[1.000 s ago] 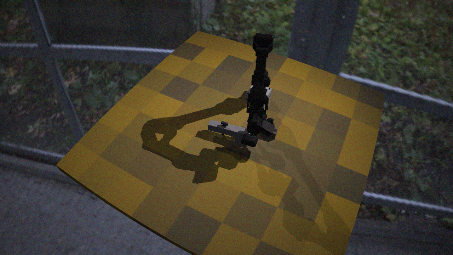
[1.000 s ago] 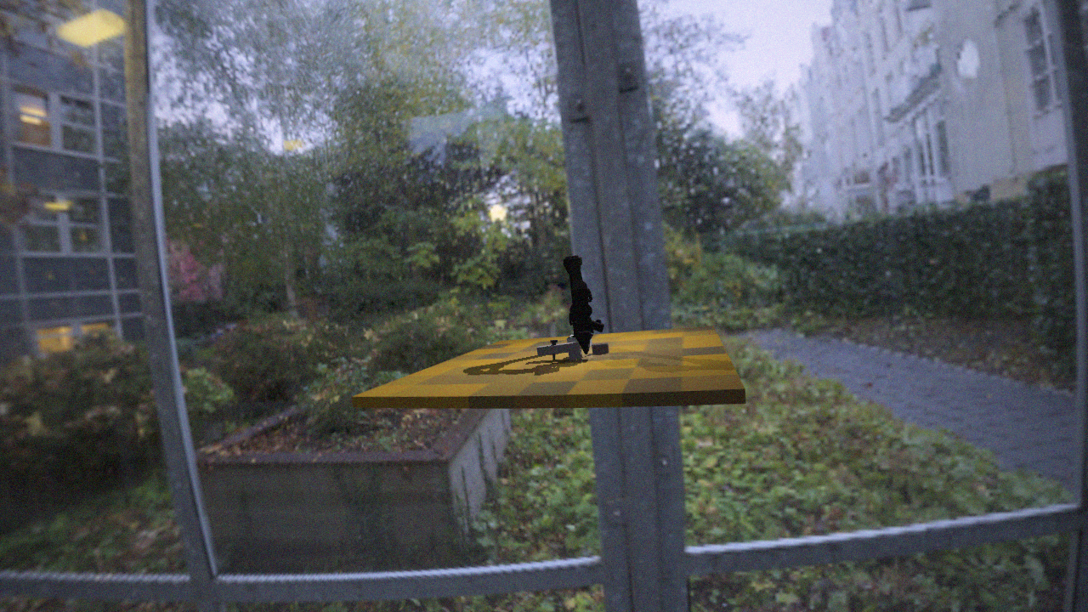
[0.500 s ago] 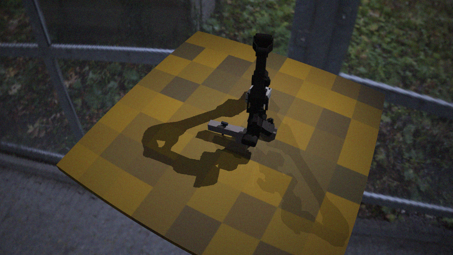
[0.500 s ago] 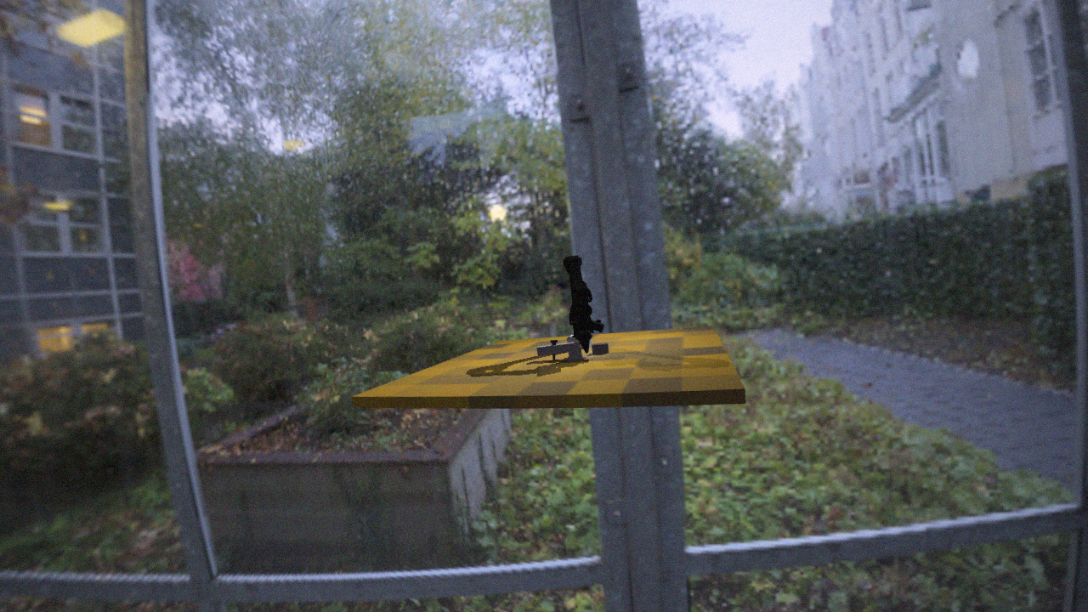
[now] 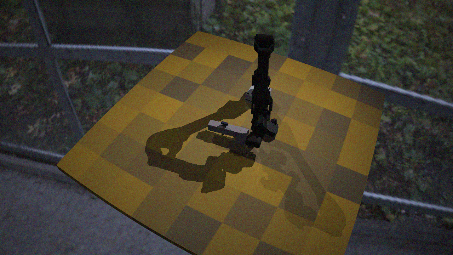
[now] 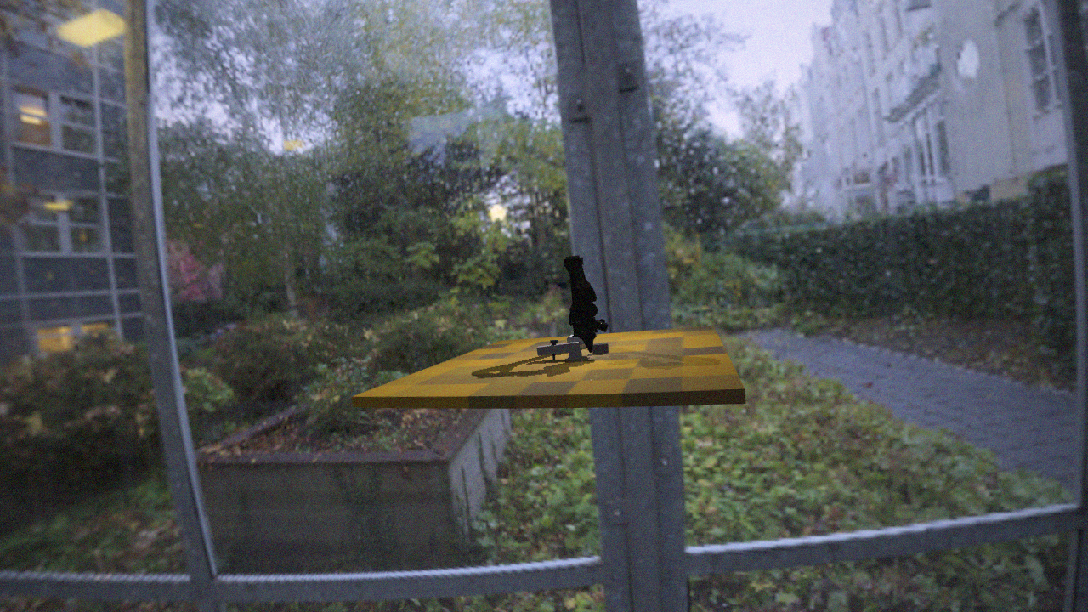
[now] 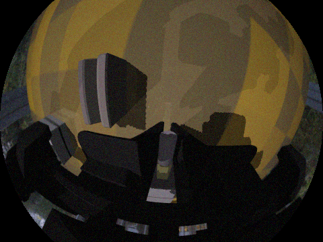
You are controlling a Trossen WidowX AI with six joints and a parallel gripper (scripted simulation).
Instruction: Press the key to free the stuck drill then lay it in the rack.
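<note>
Now: the drill 50 mm to the right of my gripper tip and 30 mm above it. The rest, counted from my gripper tip: grey block (10 mm ahead, 130 mm to the right, 20 mm above); dark t-shaped key (10 mm ahead, 150 mm to the right, 30 mm above); grey rack (80 mm behind, 30 mm to the left).
</note>
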